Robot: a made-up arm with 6 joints. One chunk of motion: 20 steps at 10 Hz.
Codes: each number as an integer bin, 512 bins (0 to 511) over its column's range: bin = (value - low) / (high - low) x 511, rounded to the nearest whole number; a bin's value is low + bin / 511 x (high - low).
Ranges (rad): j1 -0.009..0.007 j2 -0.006..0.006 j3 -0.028..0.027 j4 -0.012..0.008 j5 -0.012..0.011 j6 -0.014..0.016
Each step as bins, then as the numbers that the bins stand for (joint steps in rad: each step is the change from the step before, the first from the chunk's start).
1 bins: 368 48 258 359 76 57
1 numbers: 0.00252 -0.00487 -0.00023 0.00205 -0.00858 -0.01065
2 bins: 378 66 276 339 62 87
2 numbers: 0.00284 -0.00445 0.00171 0.00127 -0.00921 -0.00889
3 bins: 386 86 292 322 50 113
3 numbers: 0.00309 -0.00398 0.00343 0.00060 -0.00975 -0.00737
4 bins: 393 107 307 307 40 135
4 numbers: 0.00331 -0.00349 0.00504 0.00002 -0.01020 -0.00607
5 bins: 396 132 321 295 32 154
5 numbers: 0.00340 -0.00290 0.00655 -0.00045 -0.01056 -0.00496
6 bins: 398 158 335 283 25 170
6 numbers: 0.00346 -0.00229 0.00806 -0.00092 -0.01087 -0.00402
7 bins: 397 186 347 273 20 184
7 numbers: 0.00343 -0.00163 0.00935 -0.00132 -0.01110 -0.00320
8 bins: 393 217 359 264 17 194
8 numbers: 0.00331 -0.00090 0.01064 -0.00167 -0.01123 -0.00261
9 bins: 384 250 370 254 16 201
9 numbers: 0.00302 -0.00013 0.01182 -0.00206 -0.01128 -0.00220
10 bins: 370 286 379 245 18 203
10 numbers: 0.00259 0.00072 0.01279 -0.00241 -0.01119 -0.00208
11 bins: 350 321 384 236 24 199
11 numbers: 0.00196 0.00154 0.01333 -0.00276 -0.01092 -0.00232
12 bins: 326 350 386 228 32 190
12 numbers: 0.00121 0.00222 0.01355 -0.00308 -0.01056 -0.00285
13 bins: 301 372 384 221 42 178
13 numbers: 0.00042 0.00274 0.01333 -0.00335 -0.01011 -0.00355
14 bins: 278 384 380 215 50 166
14 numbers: -0.00030 0.00302 0.01290 -0.00359 -0.00975 -0.00425
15 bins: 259 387 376 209 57 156
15 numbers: -0.00089 0.00309 0.01247 -0.00382 -0.00943 -0.00484
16 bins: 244 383 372 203 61 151
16 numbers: -0.00136 0.00299 0.01204 -0.00405 -0.00925 -0.00514
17 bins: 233 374 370 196 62 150
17 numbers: -0.00170 0.00278 0.01182 -0.00433 -0.00921 -0.00519
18 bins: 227 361 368 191 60 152
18 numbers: -0.00189 0.00248 0.01161 -0.00452 -0.00930 -0.00508
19 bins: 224 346 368 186 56 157
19 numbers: -0.00199 0.00213 0.01161 -0.00472 -0.00948 -0.00478
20 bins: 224 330 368 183 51 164
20 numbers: -0.00199 0.00175 0.01161 -0.00484 -0.00970 -0.00437
